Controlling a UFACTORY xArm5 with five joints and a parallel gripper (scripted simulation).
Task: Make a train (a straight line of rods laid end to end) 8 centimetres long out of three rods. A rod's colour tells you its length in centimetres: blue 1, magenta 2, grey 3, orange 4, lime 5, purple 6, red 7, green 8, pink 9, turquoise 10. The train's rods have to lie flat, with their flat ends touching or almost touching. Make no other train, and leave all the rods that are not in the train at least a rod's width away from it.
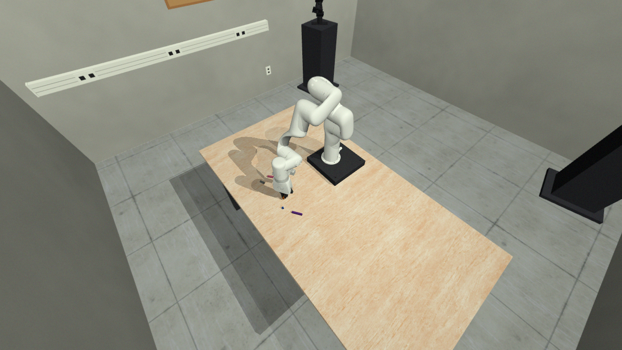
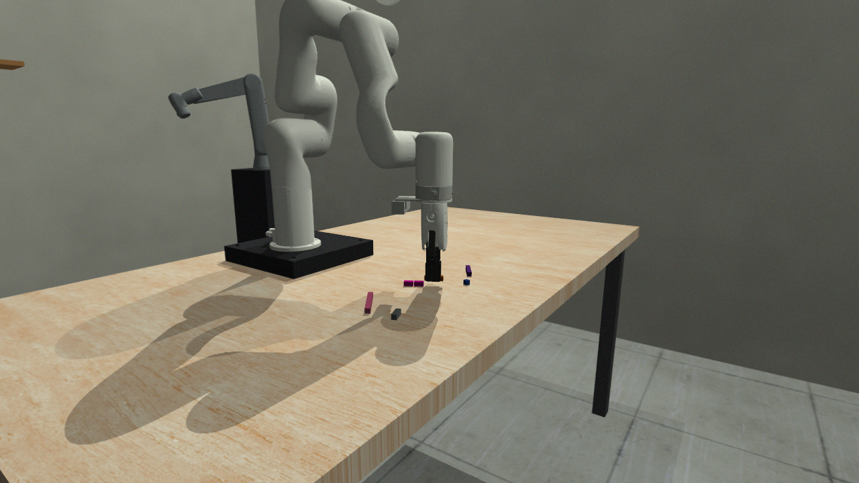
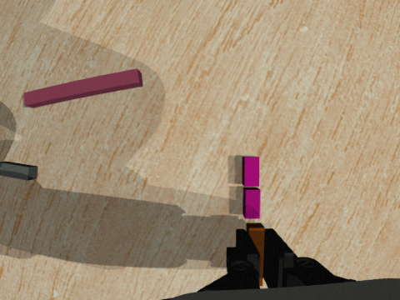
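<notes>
Now: the blue rod 60 mm ahead of my hand, 40 mm to the left of it and 30 mm below it. The rest, counted from my hand: orange rod (20 mm below); pink rod (150 mm to the right, 60 mm behind, 30 mm below); purple rod (130 mm to the left, 30 mm below, 30 mm ahead).
</notes>
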